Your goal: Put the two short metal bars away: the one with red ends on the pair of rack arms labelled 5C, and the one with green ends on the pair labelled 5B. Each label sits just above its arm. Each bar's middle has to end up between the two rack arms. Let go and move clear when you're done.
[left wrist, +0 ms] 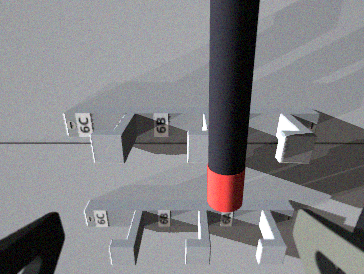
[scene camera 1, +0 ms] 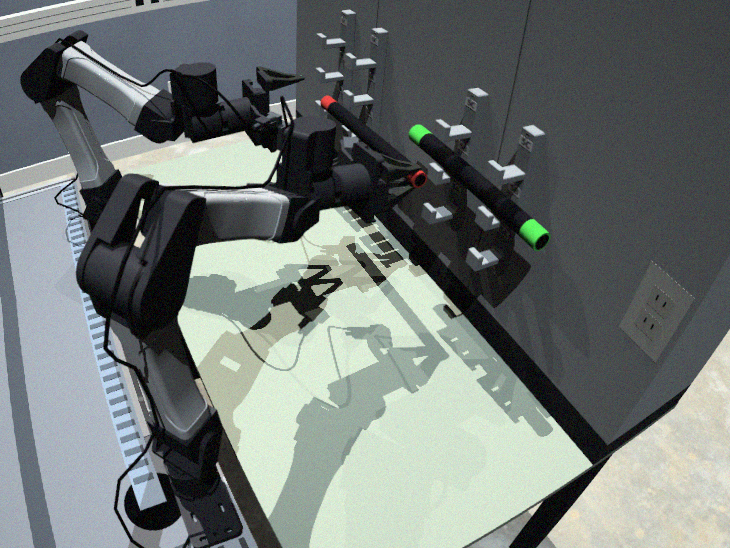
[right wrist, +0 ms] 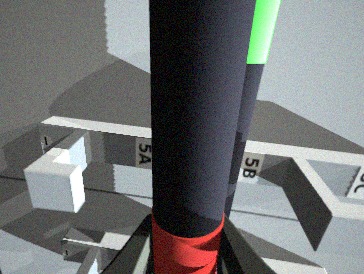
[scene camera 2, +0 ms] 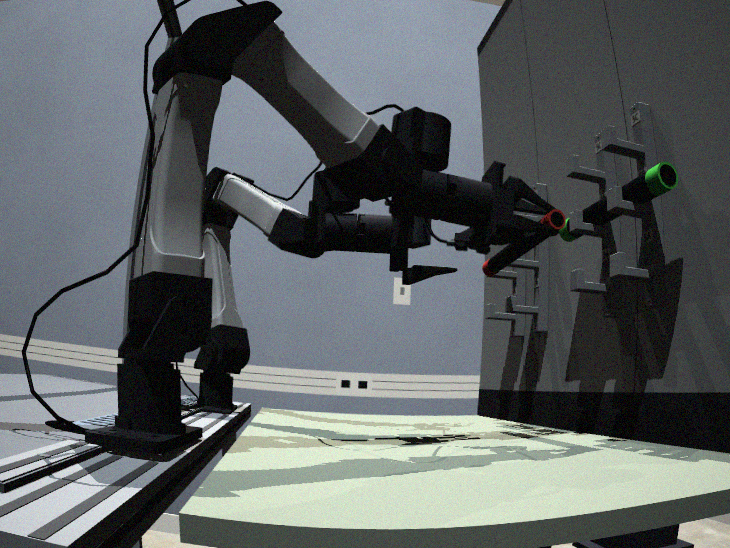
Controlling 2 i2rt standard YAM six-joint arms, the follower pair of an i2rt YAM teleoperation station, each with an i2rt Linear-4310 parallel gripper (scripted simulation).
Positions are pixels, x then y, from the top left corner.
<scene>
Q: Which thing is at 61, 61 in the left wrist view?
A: A wall panel.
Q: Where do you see a green-ended bar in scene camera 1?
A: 519, 221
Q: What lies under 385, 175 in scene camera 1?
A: My right gripper.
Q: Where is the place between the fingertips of my right gripper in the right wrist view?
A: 185, 224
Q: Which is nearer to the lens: the red-ended bar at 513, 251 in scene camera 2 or the green-ended bar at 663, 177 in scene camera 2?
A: The green-ended bar.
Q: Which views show my right gripper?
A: Scene camera 1, the right wrist view and scene camera 2 only.
</scene>
